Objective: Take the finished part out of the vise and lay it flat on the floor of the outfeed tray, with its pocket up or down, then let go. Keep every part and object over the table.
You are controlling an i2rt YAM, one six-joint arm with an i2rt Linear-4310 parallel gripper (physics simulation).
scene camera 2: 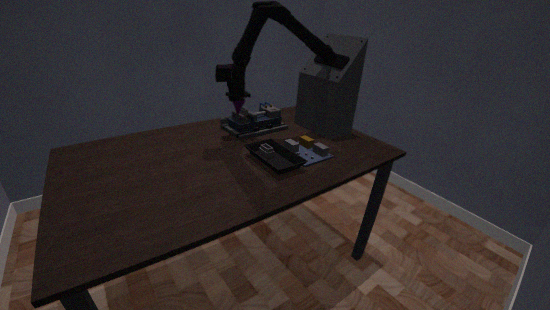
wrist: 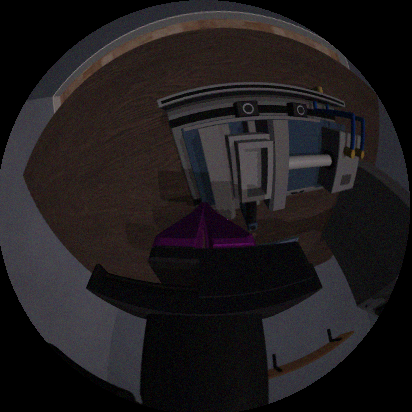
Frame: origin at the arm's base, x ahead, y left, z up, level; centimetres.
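Where they show: gripper, fingertip midpoint: [scene camera 2: 237, 114] [wrist: 203, 207]; arm's base at its link origin: [scene camera 2: 331, 59].
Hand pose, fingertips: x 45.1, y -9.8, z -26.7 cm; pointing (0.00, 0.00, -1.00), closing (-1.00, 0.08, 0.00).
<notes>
Things, the pixels of their centre, and the offset from my fingertips. "spot": a spot on its surface instead.
- vise at the middle of its body: [wrist: 286, 151] [scene camera 2: 255, 119] dy -4.4, dx -11.7, dz -5.5 cm
- finished part at the middle of its body: [wrist: 250, 166] dy -3.7, dx -4.6, dz -0.7 cm
- light pocketed part at the middle of its body: [scene camera 2: 266, 150] dy +26.3, dx -1.5, dz -7.5 cm
- blue plate at a spot on its surface: [scene camera 2: 322, 157] spot: dy +37.8, dx -22.0, dz -9.5 cm
- yellow block at the middle of its body: [scene camera 2: 306, 141] dy +25.1, dx -22.9, dz -7.8 cm
The vise [scene camera 2: 257, 123] [wrist: 217, 162] stands at the back of the table, with light grey jaws on a blue base. The finished part [wrist: 250, 172], a light grey block with a rectangular pocket facing up, sits between its jaws in the wrist view. My gripper [scene camera 2: 238, 113] [wrist: 203, 207] is shut, its magenta fingertips together with nothing between them. In the scene view it points down at the left end of the vise. In the wrist view the tips appear beside the near end of the left jaw. The black outfeed tray [scene camera 2: 286, 160] lies in front of the vise.
Another light pocketed part [scene camera 2: 266, 148] lies in the tray's left end. Right of the tray is a blue plate [scene camera 2: 322, 157] with two grey blocks and a yellow block [scene camera 2: 306, 141]. The grey arm pedestal [scene camera 2: 325, 105] stands behind. Blue hoses [wrist: 353, 132] rise at the vise's right end.
</notes>
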